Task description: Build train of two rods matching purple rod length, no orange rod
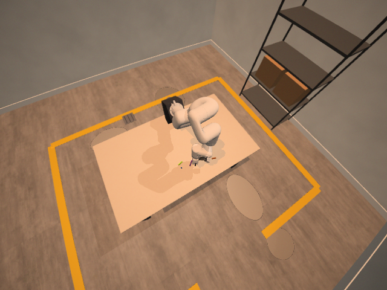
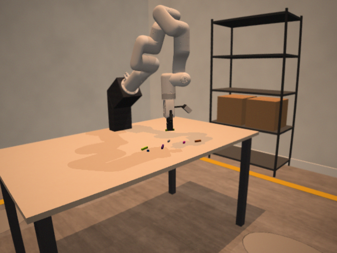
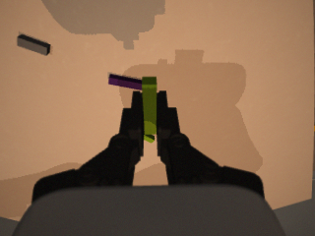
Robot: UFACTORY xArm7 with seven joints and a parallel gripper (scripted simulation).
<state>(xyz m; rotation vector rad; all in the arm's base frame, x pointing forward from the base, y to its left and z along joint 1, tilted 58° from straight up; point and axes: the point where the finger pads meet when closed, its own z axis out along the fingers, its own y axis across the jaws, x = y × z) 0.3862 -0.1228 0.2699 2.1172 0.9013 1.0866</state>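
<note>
The small blue rod is 12 cm below my hand, 10 cm to the right of it and 8 cm behind it. Round my hand: purple rod 12 cm below, 4 cm behind, 1 cm to the right; grey rod 12 cm below, 11 cm to the left, 6 cm behind; magenta rod 12 cm to the left, 12 cm below, 3 cm ahead.
</note>
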